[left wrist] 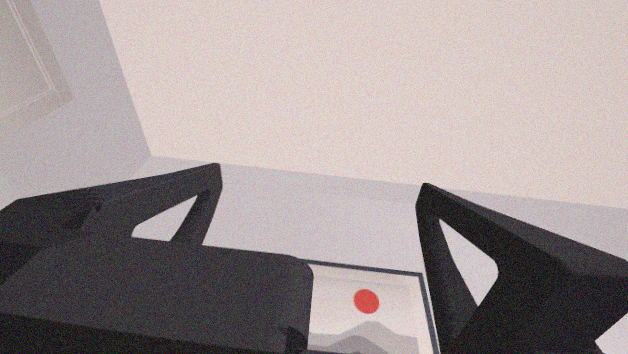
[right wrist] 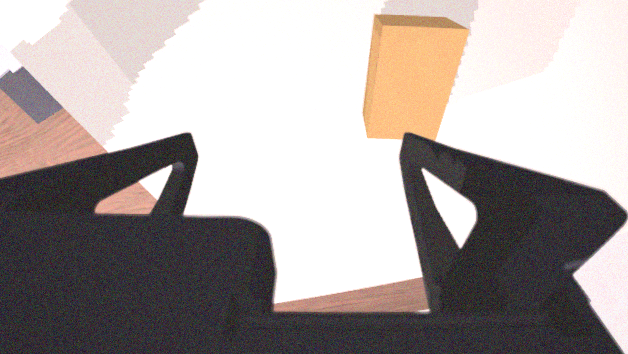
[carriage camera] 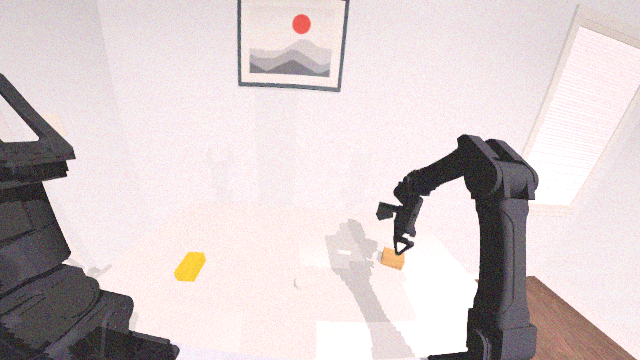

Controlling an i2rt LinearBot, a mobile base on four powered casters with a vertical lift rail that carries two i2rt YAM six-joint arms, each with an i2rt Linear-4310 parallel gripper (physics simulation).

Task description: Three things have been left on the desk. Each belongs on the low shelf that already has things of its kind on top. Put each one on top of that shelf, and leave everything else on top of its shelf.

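Pixels of known places: left gripper, fingertip midpoint: [left wrist: 319, 184]; right gripper, fingertip midpoint: [right wrist: 297, 144] [carriage camera: 397, 246]; left arm's base, link origin: [carriage camera: 119, 359].
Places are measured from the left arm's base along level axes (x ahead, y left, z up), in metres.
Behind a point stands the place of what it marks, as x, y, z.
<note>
A yellow block [carriage camera: 190, 266] @(0.305, 0.105, -0.123) lies on the pale desk [carriage camera: 240, 305] @(0.220, -0.115, -0.168), left of the middle in the carriage view. An orange block [carriage camera: 393, 259] @(0.416, -0.678, -0.121) [right wrist: 415, 80] @(0.446, -0.683, -0.118) lies on the desk farther right. A small, very pale thing [carriage camera: 297, 283] @(0.305, -0.291, -0.144) between them is hard to make out. My right gripper [carriage camera: 400, 250] @(0.376, -0.645, -0.013) [right wrist: 297, 144] @(0.376, -0.645, -0.013) is open and empty, pointing down above the desk near the orange block; in the right wrist view the block lies beyond the fingertip on the picture's right. My left gripper [left wrist: 319, 184] @(0.029, 0.003, 0.438) is open and empty, raised and facing the wall and ceiling. The low shelves do not show.
My left arm [carriage camera: 50, 280] @(-0.001, -0.027, 0.224) fills the left edge of the carriage view. Brown wooden floor [carriage camera: 575, 320] @(0.411, -2.612, -0.888) [right wrist: 40, 135] @(-1.025, -0.615, -0.888) shows past the desk edge. A framed picture [carriage camera: 290, 87] @(0.874, -0.158, 0.535) and a window [carriage camera: 575, 115] @(0.880, -2.069, 0.650) are on the walls. The right arm's shadow falls across the desk.
</note>
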